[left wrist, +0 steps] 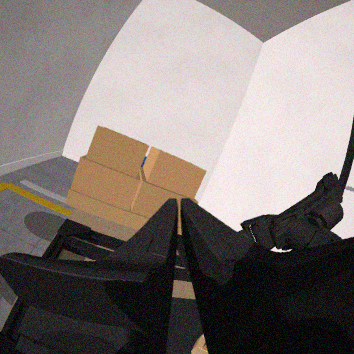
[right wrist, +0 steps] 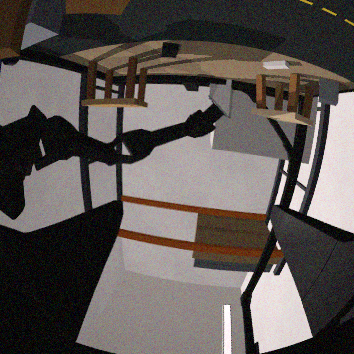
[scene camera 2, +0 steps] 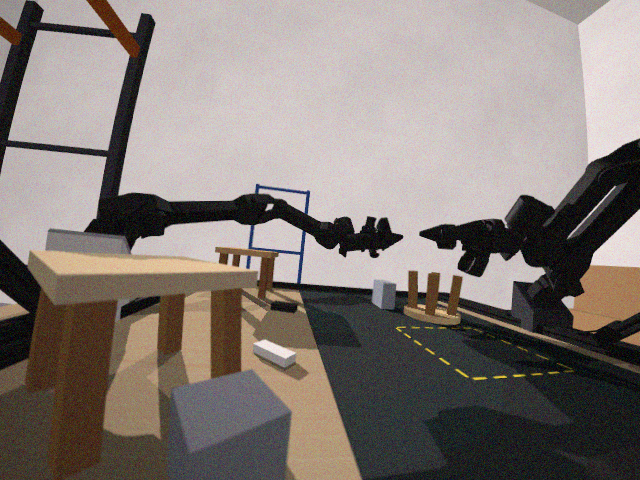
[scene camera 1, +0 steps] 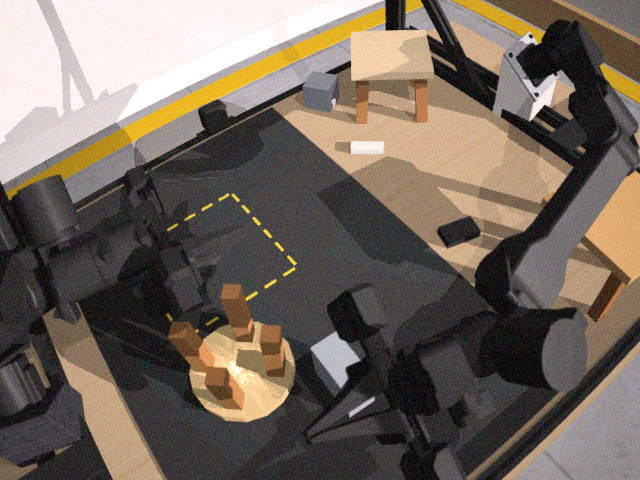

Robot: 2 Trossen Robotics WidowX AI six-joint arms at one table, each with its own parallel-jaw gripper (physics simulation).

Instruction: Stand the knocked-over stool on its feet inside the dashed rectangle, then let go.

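Frame: origin at the left arm's base, x ahead, y left, z up, level; centimetres.
Seen in the pictures: left gripper, fingertip midpoint: (left wrist: 177, 205) (scene camera 2: 402, 237) (scene camera 1: 305, 438); right gripper, fingertip midpoint: (right wrist: 199, 211) (scene camera 2: 429, 233) (scene camera 1: 231, 202); left arm's base, link origin: (right wrist: 219, 107) (scene camera 1: 533, 65); right arm's base, link origin: (scene camera 2: 541, 297) (scene camera 1: 19, 409).
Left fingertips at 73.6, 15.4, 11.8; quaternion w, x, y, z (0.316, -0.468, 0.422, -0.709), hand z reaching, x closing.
Offsets run from my left fingertips to a thing's top centre, as dx, dy, dz.
The stool {-4.4, -18.0, -10.3} (scene camera 1: 263, 395) (scene camera 2: 433, 316) lies upside down on the dark mat, its round pale seat flat and its legs pointing up. It is beside the near corner of the yellow dashed rectangle (scene camera 1: 294, 267) (scene camera 2: 480, 378), mostly outside it. A sliver of its seat shows in the left wrist view (left wrist: 199, 346). My left gripper (scene camera 1: 307, 434) (scene camera 2: 401, 237) (left wrist: 177, 205) is shut and empty, in the air on the stool's lower right side in scene camera 1. My right gripper (scene camera 1: 230, 201) (scene camera 2: 421, 234) (right wrist: 199, 211) is open and empty, above the rectangle's far side in scene camera 1.
A pale grey block {-11.3, -6.9, -14.4} (scene camera 1: 334, 356) (scene camera 2: 384, 294) stands on the mat beside the stool, partly behind the left gripper. Farther off are a square-topped wooden stool {-59.5, -36.5, -10.3} (scene camera 1: 390, 54), a grey cube {-51.7, -46.7, -16.7} (scene camera 1: 318, 91), a white bar {-46.2, -31.4, -20.7} (scene camera 1: 367, 147) and a black box {-40.2, -9.3, -20.4} (scene camera 1: 459, 231).
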